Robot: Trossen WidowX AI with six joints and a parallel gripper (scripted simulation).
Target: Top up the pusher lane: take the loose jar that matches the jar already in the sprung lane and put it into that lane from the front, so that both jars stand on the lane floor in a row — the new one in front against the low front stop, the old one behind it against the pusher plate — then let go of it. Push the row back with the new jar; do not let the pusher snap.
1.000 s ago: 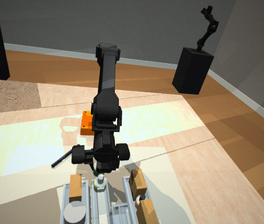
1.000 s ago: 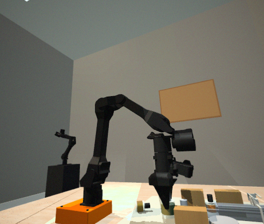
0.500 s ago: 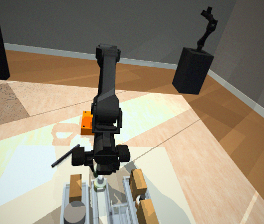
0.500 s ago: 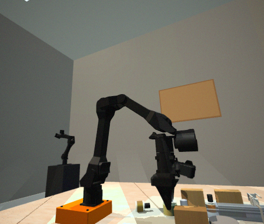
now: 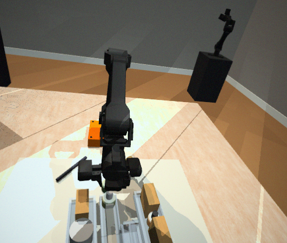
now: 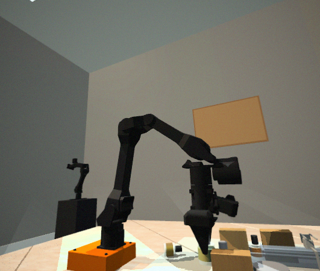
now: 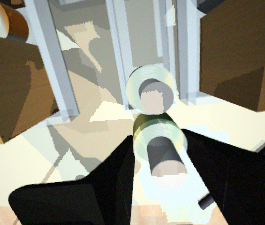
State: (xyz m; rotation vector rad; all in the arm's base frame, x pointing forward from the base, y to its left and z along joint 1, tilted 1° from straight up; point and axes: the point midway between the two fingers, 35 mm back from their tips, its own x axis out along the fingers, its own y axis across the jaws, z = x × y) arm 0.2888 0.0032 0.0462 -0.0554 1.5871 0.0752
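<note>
The grey cylinder lies 14 cm ahead of my gripper tip, 7 cm to the right of it and 2 cm below it. Also, from my gripper tip: black rod 13 cm to the right, 11 cm behind, 4 cm below.
</note>
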